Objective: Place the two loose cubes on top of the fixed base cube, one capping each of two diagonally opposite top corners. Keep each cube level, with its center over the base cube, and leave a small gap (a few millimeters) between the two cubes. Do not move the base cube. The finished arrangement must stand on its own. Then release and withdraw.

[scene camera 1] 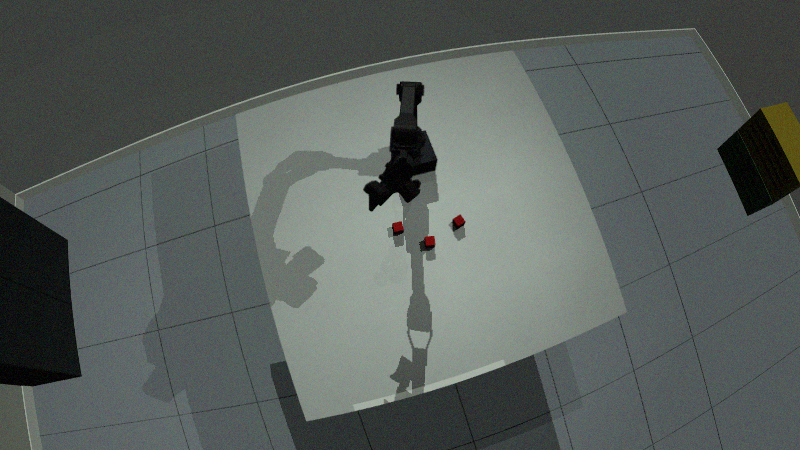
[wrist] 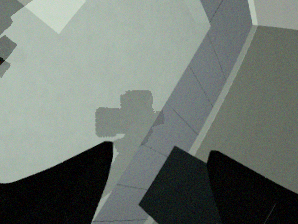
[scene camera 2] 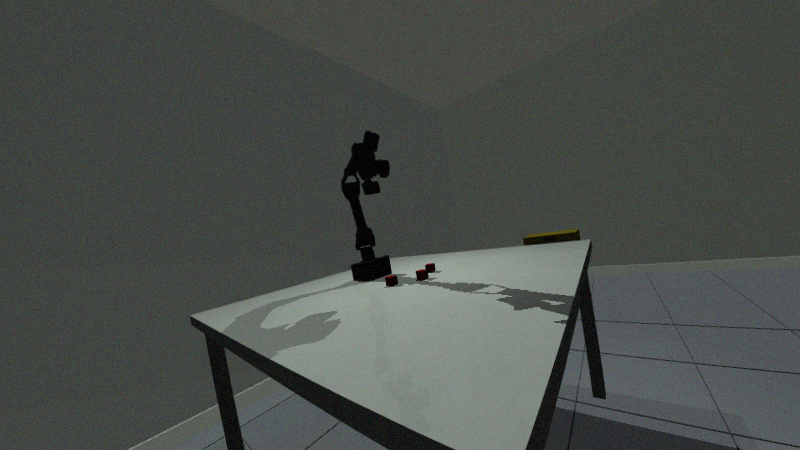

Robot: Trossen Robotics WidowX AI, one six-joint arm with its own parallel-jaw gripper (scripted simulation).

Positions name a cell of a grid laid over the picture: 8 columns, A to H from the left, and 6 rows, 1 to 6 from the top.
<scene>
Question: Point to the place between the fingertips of the gripper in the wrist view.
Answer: E5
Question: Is the gripper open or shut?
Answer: Open.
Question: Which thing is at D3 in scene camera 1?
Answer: The gripper.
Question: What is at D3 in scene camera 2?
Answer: The gripper.
</scene>
